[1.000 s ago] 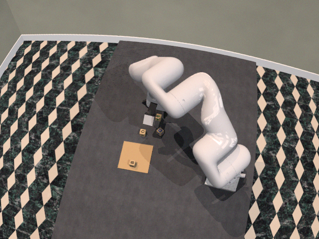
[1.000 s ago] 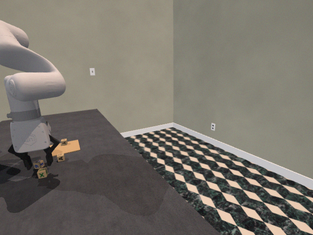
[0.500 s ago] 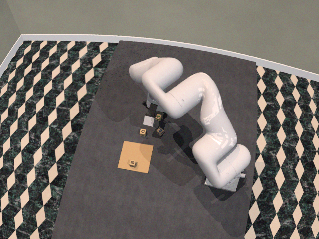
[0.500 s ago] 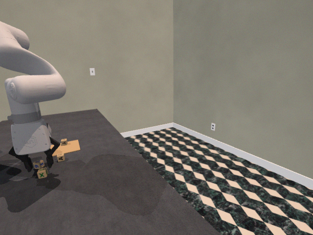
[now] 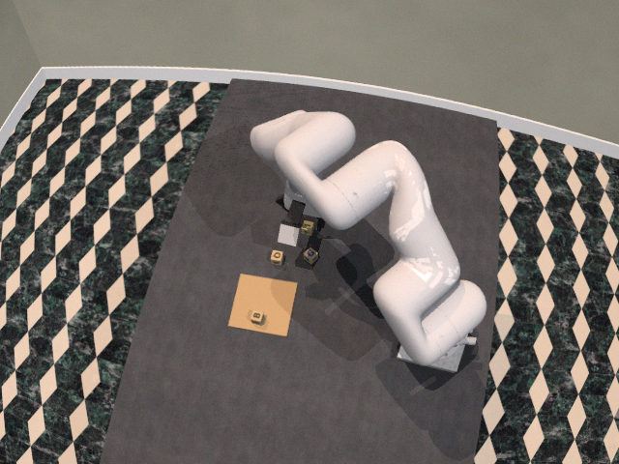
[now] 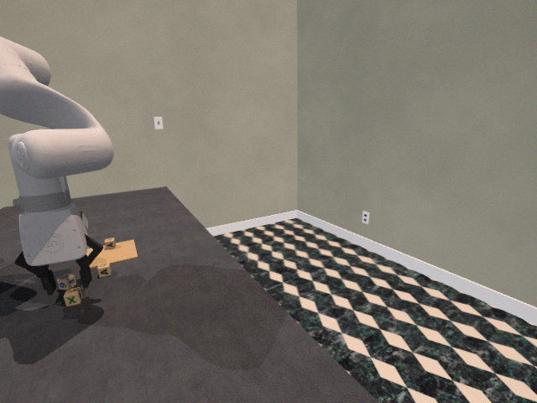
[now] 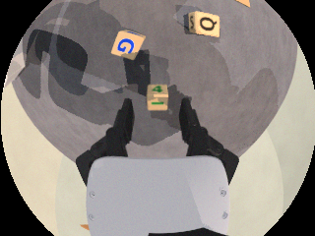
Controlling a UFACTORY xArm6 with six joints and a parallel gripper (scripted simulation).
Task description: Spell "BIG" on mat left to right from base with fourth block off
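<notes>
Right now my hand is 6 cm short of the tan mat, 22 cm to the right of it and 5 cm above it. The rest, counted from my hand: B block 7 cm ahead, 26 cm to the left, 3 cm below; G block 2 cm behind, 7 cm to the left, 4 cm below.
</notes>
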